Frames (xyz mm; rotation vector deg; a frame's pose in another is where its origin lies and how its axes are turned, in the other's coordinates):
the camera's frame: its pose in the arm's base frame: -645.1 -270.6 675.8 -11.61 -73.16 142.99
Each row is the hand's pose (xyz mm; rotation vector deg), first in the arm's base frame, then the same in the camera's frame.
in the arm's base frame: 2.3 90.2 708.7 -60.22 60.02 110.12
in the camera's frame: -477.9 -368.5 -431.6 87.22 71.13 3.63
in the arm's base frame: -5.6 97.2 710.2 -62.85 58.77 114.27
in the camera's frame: -468.0 -371.7 -433.9 85.33 69.55 8.29
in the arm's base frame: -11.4 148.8 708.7 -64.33 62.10 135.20
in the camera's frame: -444.4 -397.3 -472.5 85.76 55.24 26.77
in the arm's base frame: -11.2 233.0 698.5 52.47 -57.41 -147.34
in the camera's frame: -415.2 -434.9 -542.6 83.50 28.42 54.21
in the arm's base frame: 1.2 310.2 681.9 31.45 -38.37 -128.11
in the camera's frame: -400.0 -466.3 -614.6 73.89 0.67 76.45
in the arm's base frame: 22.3 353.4 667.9 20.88 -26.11 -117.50
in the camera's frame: -404.8 -483.2 -661.4 64.44 -15.33 85.89
